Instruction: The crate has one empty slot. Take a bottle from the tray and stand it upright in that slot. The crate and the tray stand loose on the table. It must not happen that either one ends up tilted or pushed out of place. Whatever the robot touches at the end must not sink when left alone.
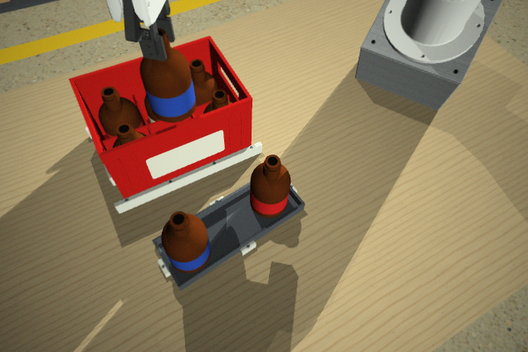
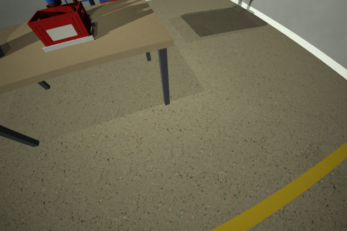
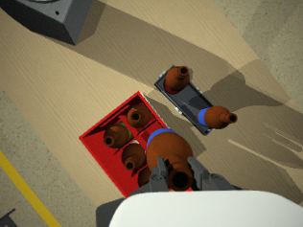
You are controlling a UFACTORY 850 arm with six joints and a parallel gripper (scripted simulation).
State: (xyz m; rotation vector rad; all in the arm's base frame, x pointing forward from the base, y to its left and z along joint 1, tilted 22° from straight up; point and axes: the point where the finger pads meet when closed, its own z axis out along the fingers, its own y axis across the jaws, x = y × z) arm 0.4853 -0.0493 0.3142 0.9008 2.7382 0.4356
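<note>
My hand is 10 mm short of the red crate, 60 mm to the left of it and 250 mm above it. From my hand the other things lie so: grey tray: 30 mm behind, 160 mm to the left, 320 mm below; then blue-banded bottle: 60 mm ahead, 180 mm to the left, 250 mm below.
</note>
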